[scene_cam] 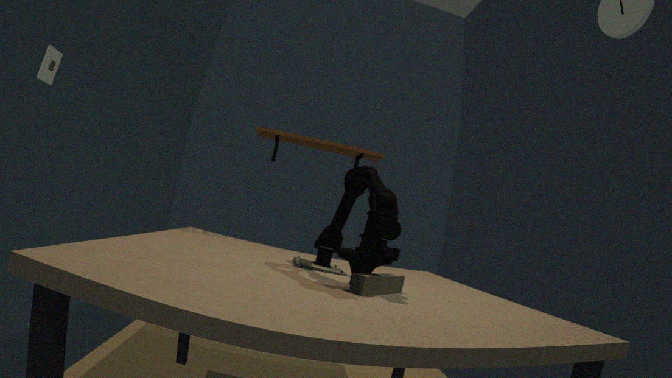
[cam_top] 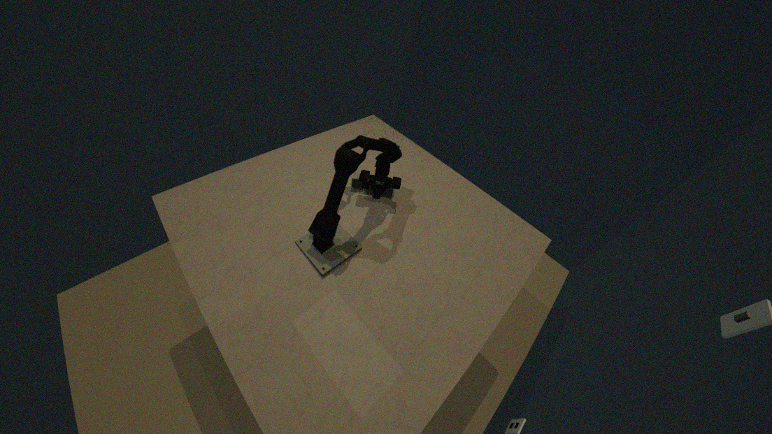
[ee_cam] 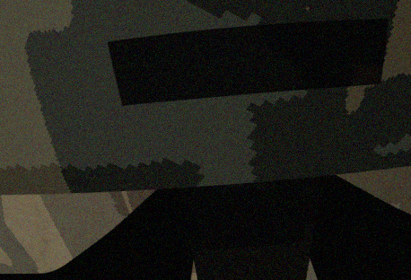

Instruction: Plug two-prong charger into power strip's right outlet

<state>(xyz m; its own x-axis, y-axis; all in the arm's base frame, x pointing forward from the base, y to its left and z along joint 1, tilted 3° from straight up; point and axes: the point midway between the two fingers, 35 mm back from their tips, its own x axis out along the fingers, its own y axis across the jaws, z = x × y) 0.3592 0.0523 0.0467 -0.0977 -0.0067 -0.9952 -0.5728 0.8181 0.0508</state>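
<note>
My gripper tip is now 2 cm short of the black two-prong charger, 1 cm to the right of it and 1 cm below it.
</note>
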